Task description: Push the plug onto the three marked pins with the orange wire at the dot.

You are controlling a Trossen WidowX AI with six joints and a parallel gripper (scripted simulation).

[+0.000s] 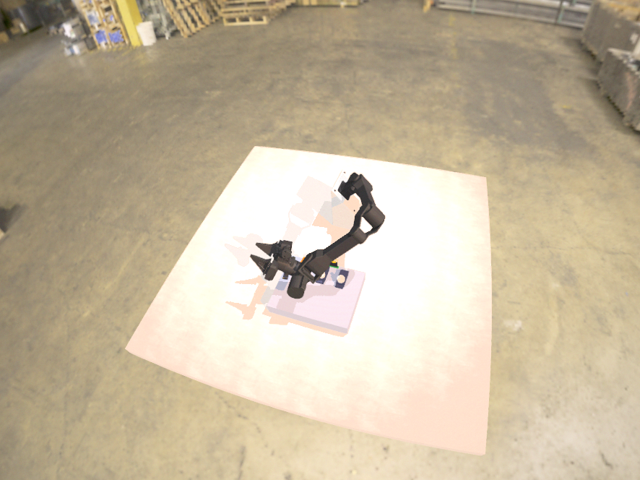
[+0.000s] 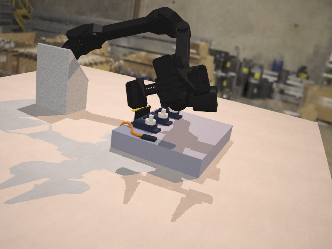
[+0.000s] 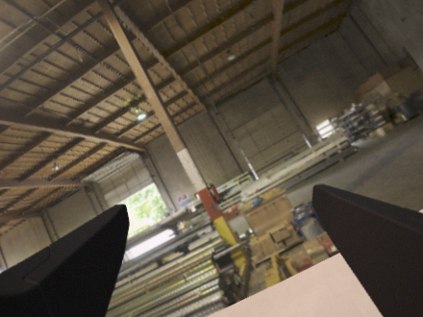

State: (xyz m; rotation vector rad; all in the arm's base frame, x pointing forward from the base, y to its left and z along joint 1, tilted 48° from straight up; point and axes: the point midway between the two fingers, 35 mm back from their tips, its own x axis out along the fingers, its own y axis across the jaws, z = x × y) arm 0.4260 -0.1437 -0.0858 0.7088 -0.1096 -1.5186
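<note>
Now: the yellow band 14 cm behind my gripper tip, 24 cm to the left of it and 15 cm below it. From my gripper tip the other things lie so: black header (14 cm behind, 21 cm to the left, 16 cm below); then pale holder block (2 cm ahead, 22 cm to the left, 20 cm below); then dot (14 cm behind, 24 cm to the left, 15 cm below).
</note>
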